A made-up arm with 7 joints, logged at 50 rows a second.
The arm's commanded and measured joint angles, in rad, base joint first. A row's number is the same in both.
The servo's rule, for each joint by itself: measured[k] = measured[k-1] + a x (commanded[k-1-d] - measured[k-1]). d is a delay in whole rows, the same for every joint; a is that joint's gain. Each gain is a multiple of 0.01, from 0.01 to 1. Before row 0 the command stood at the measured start. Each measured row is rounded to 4 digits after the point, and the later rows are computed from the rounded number. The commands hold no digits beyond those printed.
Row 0, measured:
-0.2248, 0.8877, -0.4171, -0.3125, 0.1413, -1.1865, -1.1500
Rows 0 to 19, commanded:
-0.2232, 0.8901, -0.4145, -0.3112, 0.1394, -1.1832, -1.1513
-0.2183, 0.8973, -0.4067, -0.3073, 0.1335, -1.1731, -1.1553
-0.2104, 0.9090, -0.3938, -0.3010, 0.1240, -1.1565, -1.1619
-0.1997, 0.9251, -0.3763, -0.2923, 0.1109, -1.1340, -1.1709
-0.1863, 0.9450, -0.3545, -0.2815, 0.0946, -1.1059, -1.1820
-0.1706, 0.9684, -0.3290, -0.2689, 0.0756, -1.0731, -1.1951
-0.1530, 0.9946, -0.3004, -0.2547, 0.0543, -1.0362, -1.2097
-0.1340, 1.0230, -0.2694, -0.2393, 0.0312, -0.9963, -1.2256
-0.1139, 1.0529, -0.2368, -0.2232, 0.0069, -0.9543, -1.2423
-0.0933, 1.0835, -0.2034, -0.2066, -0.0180, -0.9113, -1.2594
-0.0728, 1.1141, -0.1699, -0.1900, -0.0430, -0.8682, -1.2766
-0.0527, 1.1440, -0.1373, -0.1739, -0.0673, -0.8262, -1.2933
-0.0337, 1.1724, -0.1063, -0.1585, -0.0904, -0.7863, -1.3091
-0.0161, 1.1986, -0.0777, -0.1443, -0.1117, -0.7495, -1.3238
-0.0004, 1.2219, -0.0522, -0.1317, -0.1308, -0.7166, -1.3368
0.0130, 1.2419, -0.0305, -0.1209, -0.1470, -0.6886, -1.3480
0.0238, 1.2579, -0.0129, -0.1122, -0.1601, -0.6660, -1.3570
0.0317, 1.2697, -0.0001, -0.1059, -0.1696, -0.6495, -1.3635
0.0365, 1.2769, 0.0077, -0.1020, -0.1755, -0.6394, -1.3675
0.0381, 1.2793, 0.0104, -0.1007, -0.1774, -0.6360, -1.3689
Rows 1 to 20, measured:
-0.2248, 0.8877, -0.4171, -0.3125, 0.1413, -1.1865, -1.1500
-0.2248, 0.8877, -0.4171, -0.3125, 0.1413, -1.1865, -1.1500
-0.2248, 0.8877, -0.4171, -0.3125, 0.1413, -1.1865, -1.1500
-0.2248, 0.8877, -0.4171, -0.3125, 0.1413, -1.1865, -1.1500
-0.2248, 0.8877, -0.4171, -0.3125, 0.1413, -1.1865, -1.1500
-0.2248, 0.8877, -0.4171, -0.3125, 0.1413, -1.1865, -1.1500
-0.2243, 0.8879, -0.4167, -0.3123, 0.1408, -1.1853, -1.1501
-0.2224, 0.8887, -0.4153, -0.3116, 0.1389, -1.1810, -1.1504
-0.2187, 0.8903, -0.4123, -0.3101, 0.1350, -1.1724, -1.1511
-0.2128, 0.8931, -0.4073, -0.3076, 0.1287, -1.1590, -1.1523
-0.2046, 0.8973, -0.3999, -0.3039, 0.1198, -1.1404, -1.1541
-0.1941, 0.9030, -0.3900, -0.2990, 0.1083, -1.1168, -1.1566
-0.1814, 0.9103, -0.3775, -0.2928, 0.0943, -1.0886, -1.1598
-0.1667, 0.9193, -0.3624, -0.2853, 0.0779, -1.0563, -1.1637
-0.1503, 0.9300, -0.3448, -0.2766, 0.0594, -1.0206, -1.1684
-0.1326, 0.9423, -0.3250, -0.2668, 0.0393, -0.9823, -1.1739
-0.1141, 0.9560, -0.3033, -0.2560, 0.0179, -0.9424, -1.1801
-0.0951, 0.9710, -0.2801, -0.2445, -0.0043, -0.9017, -1.1869
-0.0761, 0.9871, -0.2558, -0.2325, -0.0267, -0.8613, -1.1942
-0.0575, 1.0040, -0.2309, -0.2202, -0.0488, -0.8222, -1.2020
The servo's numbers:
d 6
a 0.31 0.08 0.14 0.14 0.26 0.35 0.06

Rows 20 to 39, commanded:
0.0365, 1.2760, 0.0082, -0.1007, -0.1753, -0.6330, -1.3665
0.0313, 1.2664, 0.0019, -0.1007, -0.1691, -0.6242, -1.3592
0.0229, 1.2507, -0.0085, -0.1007, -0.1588, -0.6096, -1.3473
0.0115, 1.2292, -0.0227, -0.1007, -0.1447, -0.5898, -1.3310
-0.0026, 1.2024, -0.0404, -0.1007, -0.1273, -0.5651, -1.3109
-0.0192, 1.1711, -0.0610, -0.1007, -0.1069, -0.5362, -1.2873
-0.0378, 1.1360, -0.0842, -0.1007, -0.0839, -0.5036, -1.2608
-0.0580, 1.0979, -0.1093, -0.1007, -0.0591, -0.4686, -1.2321
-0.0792, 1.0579, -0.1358, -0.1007, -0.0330, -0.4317, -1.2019
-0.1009, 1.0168, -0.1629, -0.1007, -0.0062, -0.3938, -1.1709
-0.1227, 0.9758, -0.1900, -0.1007, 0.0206, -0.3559, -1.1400
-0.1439, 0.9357, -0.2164, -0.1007, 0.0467, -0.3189, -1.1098
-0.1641, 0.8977, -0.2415, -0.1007, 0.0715, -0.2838, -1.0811
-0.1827, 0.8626, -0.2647, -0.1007, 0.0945, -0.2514, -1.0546
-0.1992, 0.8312, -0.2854, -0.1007, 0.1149, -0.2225, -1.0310
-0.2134, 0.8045, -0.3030, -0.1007, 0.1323, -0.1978, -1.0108
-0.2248, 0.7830, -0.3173, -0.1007, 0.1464, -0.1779, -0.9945
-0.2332, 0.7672, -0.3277, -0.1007, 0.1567, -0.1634, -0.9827
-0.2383, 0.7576, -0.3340, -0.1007, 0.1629, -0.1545, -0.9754
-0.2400, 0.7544, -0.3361, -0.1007, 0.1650, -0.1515, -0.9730
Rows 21 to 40, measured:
-0.0398, 1.0214, -0.2059, -0.2078, -0.0701, -0.7852, -1.2101
-0.0234, 1.0390, -0.1813, -0.1956, -0.0901, -0.7514, -1.2184
-0.0088, 1.0565, -0.1577, -0.1839, -0.1083, -0.7215, -1.2267
0.0038, 1.0736, -0.1356, -0.1730, -0.1242, -0.6963, -1.2349
0.0139, 1.0899, -0.1155, -0.1631, -0.1375, -0.6764, -1.2429
0.0214, 1.1051, -0.0979, -0.1544, -0.1479, -0.6623, -1.2505
0.0261, 1.1188, -0.0830, -0.1469, -0.1550, -0.6520, -1.2575
0.0277, 1.1306, -0.0711, -0.1404, -0.1587, -0.6423, -1.2636
0.0262, 1.1402, -0.0623, -0.1348, -0.1587, -0.6309, -1.2686
0.0216, 1.1473, -0.0568, -0.1300, -0.1551, -0.6165, -1.2723
0.0141, 1.1517, -0.0545, -0.1259, -0.1479, -0.5985, -1.2746
0.0038, 1.1533, -0.0554, -0.1224, -0.1372, -0.5767, -1.2754
-0.0091, 1.1519, -0.0594, -0.1194, -0.1233, -0.5511, -1.2745
-0.0243, 1.1476, -0.0664, -0.1168, -0.1066, -0.5222, -1.2720
-0.0413, 1.1404, -0.0761, -0.1145, -0.0875, -0.4905, -1.2678
-0.0598, 1.1305, -0.0883, -0.1126, -0.0664, -0.4567, -1.2620
-0.0793, 1.1181, -0.1025, -0.1109, -0.0438, -0.4214, -1.2547
-0.0993, 1.1035, -0.1184, -0.1095, -0.0203, -0.3855, -1.2460
-0.1194, 1.0870, -0.1356, -0.1083, 0.0036, -0.3499, -1.2361
-0.1390, 1.0690, -0.1537, -0.1072, 0.0272, -0.3154, -1.2252

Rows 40 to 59, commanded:
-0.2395, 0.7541, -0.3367, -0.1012, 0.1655, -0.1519, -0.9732
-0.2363, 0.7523, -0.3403, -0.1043, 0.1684, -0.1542, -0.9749
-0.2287, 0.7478, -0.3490, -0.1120, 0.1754, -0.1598, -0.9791
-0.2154, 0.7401, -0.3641, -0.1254, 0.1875, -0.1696, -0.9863
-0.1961, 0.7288, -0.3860, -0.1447, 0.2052, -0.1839, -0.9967
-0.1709, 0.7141, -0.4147, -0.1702, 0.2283, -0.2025, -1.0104
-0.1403, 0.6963, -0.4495, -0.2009, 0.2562, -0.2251, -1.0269
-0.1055, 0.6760, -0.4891, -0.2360, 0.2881, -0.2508, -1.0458
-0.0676, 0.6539, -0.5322, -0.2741, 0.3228, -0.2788, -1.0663
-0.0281, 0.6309, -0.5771, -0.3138, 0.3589, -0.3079, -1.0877
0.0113, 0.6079, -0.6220, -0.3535, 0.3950, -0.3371, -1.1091
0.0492, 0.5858, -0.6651, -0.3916, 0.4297, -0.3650, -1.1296
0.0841, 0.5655, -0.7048, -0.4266, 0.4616, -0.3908, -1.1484
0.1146, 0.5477, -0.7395, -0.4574, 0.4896, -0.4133, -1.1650
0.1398, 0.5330, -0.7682, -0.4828, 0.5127, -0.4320, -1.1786
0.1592, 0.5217, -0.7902, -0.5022, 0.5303, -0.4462, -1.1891
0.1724, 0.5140, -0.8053, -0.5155, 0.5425, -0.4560, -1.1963
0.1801, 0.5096, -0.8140, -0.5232, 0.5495, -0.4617, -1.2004
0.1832, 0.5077, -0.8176, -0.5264, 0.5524, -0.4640, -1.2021
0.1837, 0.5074, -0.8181, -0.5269, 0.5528, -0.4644, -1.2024
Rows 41 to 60, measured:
-0.1577, 1.0500, -0.1721, -0.1063, 0.0500, -0.2829, -1.2135
-0.1750, 1.0304, -0.1904, -0.1055, 0.0714, -0.2531, -1.2013
-0.1904, 1.0106, -0.2082, -0.1048, 0.0909, -0.2268, -1.1889
-0.2037, 0.9911, -0.2249, -0.1042, 0.1080, -0.2046, -1.1765
-0.2144, 0.9724, -0.2402, -0.1037, 0.1223, -0.1871, -1.1644
-0.2223, 0.9550, -0.2536, -0.1033, 0.1334, -0.1746, -1.1529
-0.2276, 0.9389, -0.2652, -0.1030, 0.1417, -0.1667, -1.1421
-0.2303, 0.9240, -0.2757, -0.1032, 0.1486, -0.1623, -1.1321
-0.2298, 0.9099, -0.2860, -0.1044, 0.1556, -0.1614, -1.1229
-0.2253, 0.8963, -0.2969, -0.1073, 0.1639, -0.1643, -1.1147
-0.2162, 0.8829, -0.3094, -0.1125, 0.1746, -0.1712, -1.1076
-0.2022, 0.8694, -0.3241, -0.1206, 0.1886, -0.1822, -1.1018
-0.1830, 0.8556, -0.3417, -0.1318, 0.2062, -0.1972, -1.0973
-0.1590, 0.8412, -0.3623, -0.1464, 0.2275, -0.2160, -1.0942
-0.1307, 0.8262, -0.3861, -0.1643, 0.2523, -0.2380, -1.0925
-0.0989, 0.8106, -0.4128, -0.1852, 0.2800, -0.2625, -1.0922
-0.0647, 0.7944, -0.4421, -0.2088, 0.3099, -0.2886, -1.0932
-0.0294, 0.7777, -0.4733, -0.2344, 0.3410, -0.3153, -1.0954
0.0058, 0.7607, -0.5057, -0.2613, 0.3724, -0.3417, -1.0986
0.0395, 0.7437, -0.5384, -0.2888, 0.4029, -0.3668, -1.1026

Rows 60 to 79, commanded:
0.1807, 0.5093, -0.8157, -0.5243, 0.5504, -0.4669, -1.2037
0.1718, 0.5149, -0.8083, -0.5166, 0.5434, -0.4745, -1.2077
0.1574, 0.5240, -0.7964, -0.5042, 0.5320, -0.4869, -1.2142
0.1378, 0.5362, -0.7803, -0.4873, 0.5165, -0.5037, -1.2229
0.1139, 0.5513, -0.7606, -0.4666, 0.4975, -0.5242, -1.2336
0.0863, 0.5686, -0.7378, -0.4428, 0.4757, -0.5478, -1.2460
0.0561, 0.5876, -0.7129, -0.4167, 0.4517, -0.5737, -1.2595
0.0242, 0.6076, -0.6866, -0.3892, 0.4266, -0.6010, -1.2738
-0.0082, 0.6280, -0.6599, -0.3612, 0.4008, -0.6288, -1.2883
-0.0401, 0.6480, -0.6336, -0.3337, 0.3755, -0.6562, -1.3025
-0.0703, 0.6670, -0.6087, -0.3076, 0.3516, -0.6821, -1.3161
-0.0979, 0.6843, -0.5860, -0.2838, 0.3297, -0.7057, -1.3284
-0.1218, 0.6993, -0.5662, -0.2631, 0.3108, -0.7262, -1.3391
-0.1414, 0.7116, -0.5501, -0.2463, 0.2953, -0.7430, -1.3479
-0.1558, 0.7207, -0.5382, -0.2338, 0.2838, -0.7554, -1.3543
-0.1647, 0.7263, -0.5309, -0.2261, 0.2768, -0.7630, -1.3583
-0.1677, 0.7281, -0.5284, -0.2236, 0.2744, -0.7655, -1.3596
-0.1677, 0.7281, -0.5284, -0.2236, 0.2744, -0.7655, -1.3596
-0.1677, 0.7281, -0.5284, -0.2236, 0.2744, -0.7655, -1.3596
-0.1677, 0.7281, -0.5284, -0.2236, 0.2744, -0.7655, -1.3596
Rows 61 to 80, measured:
0.0706, 0.7268, -0.5706, -0.3160, 0.4314, -0.3896, -1.1072
0.0981, 0.7104, -0.6013, -0.3421, 0.4571, -0.4094, -1.1121
0.1211, 0.6947, -0.6299, -0.3664, 0.4793, -0.4257, -1.1172
0.1394, 0.6799, -0.6557, -0.3884, 0.4976, -0.4383, -1.1222
0.1530, 0.6661, -0.6784, -0.4077, 0.5118, -0.4473, -1.1270
0.1625, 0.6534, -0.6980, -0.4244, 0.5225, -0.4533, -1.1315
0.1681, 0.6419, -0.7145, -0.4384, 0.5298, -0.4581, -1.1358
0.1692, 0.6317, -0.7276, -0.4493, 0.5333, -0.4638, -1.1401
0.1655, 0.6231, -0.7372, -0.4570, 0.5330, -0.4719, -1.1445
0.1569, 0.6161, -0.7432, -0.4612, 0.5287, -0.4830, -1.1492
0.1436, 0.6109, -0.7456, -0.4620, 0.5206, -0.4974, -1.1543
0.1258, 0.6075, -0.7445, -0.4593, 0.5089, -0.5150, -1.1598
0.1042, 0.6059, -0.7401, -0.4533, 0.4940, -0.5355, -1.1658
0.0794, 0.6060, -0.7326, -0.4443, 0.4765, -0.5584, -1.1723
0.0522, 0.6078, -0.7224, -0.4327, 0.4568, -0.5830, -1.1793
0.0236, 0.6110, -0.7100, -0.4188, 0.4357, -0.6086, -1.1867
-0.0055, 0.6155, -0.6958, -0.4032, 0.4138, -0.6343, -1.1945
-0.0341, 0.6210, -0.6804, -0.3865, 0.3919, -0.6593, -1.2025
-0.0613, 0.6273, -0.6644, -0.3692, 0.3708, -0.6827, -1.2107
-0.0861, 0.6340, -0.6484, -0.3520, 0.3512, -0.7038, -1.2189

